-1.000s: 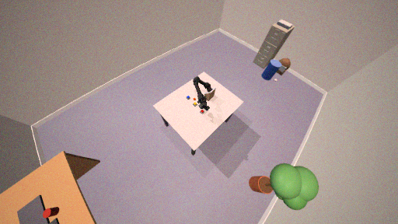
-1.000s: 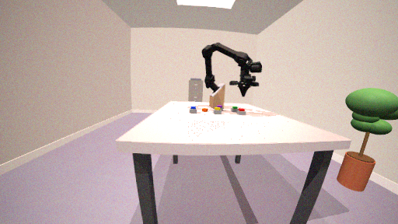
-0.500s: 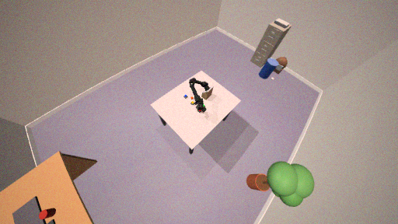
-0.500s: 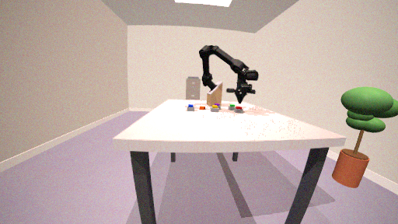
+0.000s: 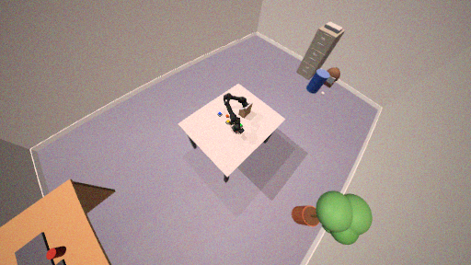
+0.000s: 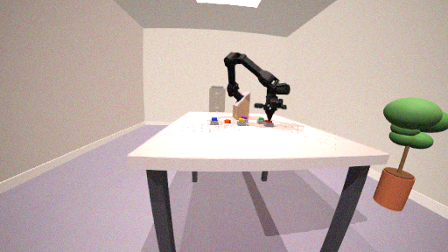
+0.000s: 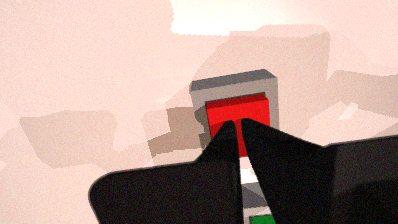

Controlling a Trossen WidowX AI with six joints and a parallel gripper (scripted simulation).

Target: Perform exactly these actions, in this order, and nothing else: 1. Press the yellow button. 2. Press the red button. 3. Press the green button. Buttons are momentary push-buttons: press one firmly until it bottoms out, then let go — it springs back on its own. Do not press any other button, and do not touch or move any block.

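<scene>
Now: the red button 10 mm below my gripper tip. From my gripper tip the other things lie so: green button (90 mm behind, 20 mm to the right); then yellow button (20 mm behind, 170 mm to the right); then purple button (120 mm behind, 130 mm to the right).
</scene>
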